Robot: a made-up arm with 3 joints. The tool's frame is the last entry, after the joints.
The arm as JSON. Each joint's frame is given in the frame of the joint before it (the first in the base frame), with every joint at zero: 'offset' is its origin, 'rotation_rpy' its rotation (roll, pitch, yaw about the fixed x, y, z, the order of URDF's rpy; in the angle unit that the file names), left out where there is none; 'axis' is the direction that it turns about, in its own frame. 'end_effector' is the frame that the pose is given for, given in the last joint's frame.
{
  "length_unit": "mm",
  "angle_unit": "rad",
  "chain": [
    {
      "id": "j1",
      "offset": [
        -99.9,
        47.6,
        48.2
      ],
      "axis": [
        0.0,
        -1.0,
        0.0
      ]
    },
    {
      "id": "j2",
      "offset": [
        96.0,
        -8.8,
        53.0
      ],
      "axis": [
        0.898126,
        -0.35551,
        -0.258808
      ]
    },
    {
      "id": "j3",
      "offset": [
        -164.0,
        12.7,
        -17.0
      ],
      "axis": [
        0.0,
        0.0,
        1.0
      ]
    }
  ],
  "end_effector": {
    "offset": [
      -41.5,
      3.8,
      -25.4
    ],
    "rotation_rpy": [
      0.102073,
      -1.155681,
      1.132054
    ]
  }
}
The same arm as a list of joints. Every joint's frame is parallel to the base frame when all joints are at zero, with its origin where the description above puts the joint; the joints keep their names.
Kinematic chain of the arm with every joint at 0, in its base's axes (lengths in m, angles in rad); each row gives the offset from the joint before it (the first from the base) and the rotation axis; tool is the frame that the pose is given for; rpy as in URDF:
j1: xyz -0.0999 0.0476 0.0482 axis -y
j2: xyz 0.0960 -0.0088 0.0530 axis 0.898126 -0.35551 -0.258808
j3: xyz -0.1640 0.0127 -0.0170 axis +z
tool: xyz -0.0415 0.0038 -0.0254 rpy 0.1021 -1.1557 1.1321

